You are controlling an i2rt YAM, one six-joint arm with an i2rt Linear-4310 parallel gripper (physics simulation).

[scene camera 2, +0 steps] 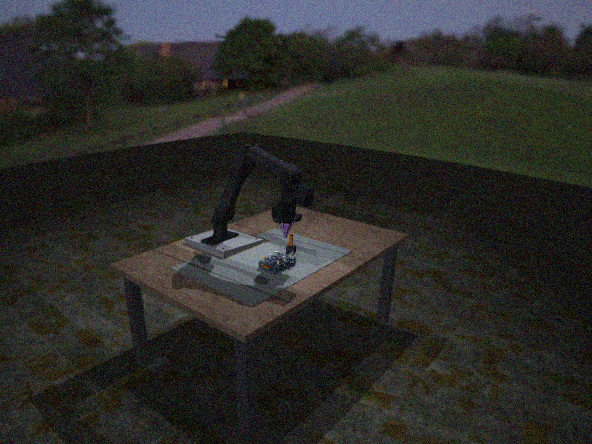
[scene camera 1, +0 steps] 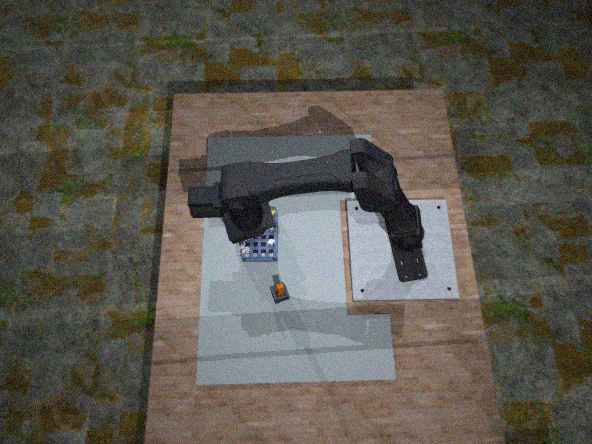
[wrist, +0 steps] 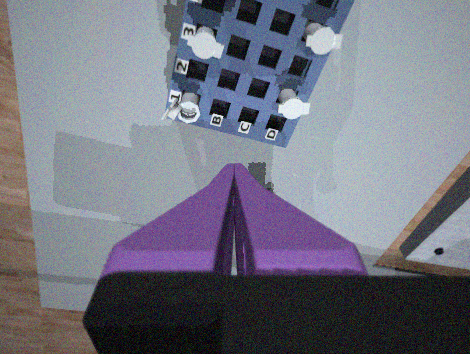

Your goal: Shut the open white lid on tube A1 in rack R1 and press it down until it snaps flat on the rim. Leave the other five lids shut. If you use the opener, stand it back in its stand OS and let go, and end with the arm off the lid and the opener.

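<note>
Blue rack R1 stands on the mat. At its A1 corner, in the wrist view, tube A1 shows its round open mouth; its open lid sticks out to the outer left. White shut lids sit on other tubes; a yellow lid partly shows. The opener stands upright in its dark stand OS. My gripper is shut and empty, above the rack area; its tips are hidden in scene camera 1.
The arm reaches over the grey mat and hides the rack's far part in scene camera 1. Its pale base plate lies beside the mat on the wooden table. Shadows cross the mat.
</note>
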